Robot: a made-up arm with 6 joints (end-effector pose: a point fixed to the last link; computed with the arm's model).
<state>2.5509 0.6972 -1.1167 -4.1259 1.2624 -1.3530</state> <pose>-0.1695 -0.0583 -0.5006 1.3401 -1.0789 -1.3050</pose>
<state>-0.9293 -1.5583 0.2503 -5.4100 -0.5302 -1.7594</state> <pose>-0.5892 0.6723 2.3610 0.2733 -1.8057 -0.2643</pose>
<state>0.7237 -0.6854 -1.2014 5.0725 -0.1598 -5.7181</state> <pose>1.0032 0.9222 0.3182 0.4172 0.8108 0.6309</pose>
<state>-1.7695 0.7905 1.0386 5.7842 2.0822 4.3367</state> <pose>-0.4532 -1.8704 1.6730 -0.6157 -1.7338 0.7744</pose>
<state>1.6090 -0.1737 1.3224 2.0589 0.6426 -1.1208</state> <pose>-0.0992 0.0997 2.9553 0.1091 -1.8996 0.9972</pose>
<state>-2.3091 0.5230 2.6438 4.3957 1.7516 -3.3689</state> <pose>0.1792 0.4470 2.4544 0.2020 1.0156 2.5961</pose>
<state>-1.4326 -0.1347 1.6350 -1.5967 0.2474 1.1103</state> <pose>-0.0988 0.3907 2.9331 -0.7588 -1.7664 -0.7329</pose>
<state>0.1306 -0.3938 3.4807 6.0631 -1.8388 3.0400</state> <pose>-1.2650 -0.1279 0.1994 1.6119 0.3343 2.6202</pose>
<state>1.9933 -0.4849 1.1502 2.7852 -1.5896 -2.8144</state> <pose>0.2668 -0.4404 2.7309 2.6626 -1.0924 -0.2752</pose>
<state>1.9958 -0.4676 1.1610 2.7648 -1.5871 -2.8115</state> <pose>0.2628 -0.4200 2.7383 2.6668 -1.0608 -0.2606</pose>
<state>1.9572 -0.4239 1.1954 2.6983 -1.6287 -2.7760</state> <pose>0.2406 -0.3868 2.7450 2.6573 -1.0028 -0.3134</pose>
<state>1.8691 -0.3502 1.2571 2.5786 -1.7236 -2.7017</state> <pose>0.2023 -0.3348 2.7481 2.6242 -0.9090 -0.4446</pose>
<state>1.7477 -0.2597 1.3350 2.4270 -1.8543 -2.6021</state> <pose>0.1627 -0.2666 2.7447 2.5645 -0.7839 -0.6215</pose>
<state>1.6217 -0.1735 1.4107 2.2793 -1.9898 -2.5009</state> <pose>0.1351 -0.1974 2.7353 2.4901 -0.6515 -0.7962</pose>
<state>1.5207 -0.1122 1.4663 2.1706 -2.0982 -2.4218</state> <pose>0.1211 -0.1483 2.7243 2.4254 -0.5477 -0.9310</pose>
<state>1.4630 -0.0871 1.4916 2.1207 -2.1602 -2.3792</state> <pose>0.1141 -0.1317 2.7163 2.3914 -0.4998 -1.0106</pose>
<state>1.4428 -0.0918 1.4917 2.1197 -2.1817 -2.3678</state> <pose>0.1085 -0.1422 2.7119 2.3866 -0.5033 -1.0465</pose>
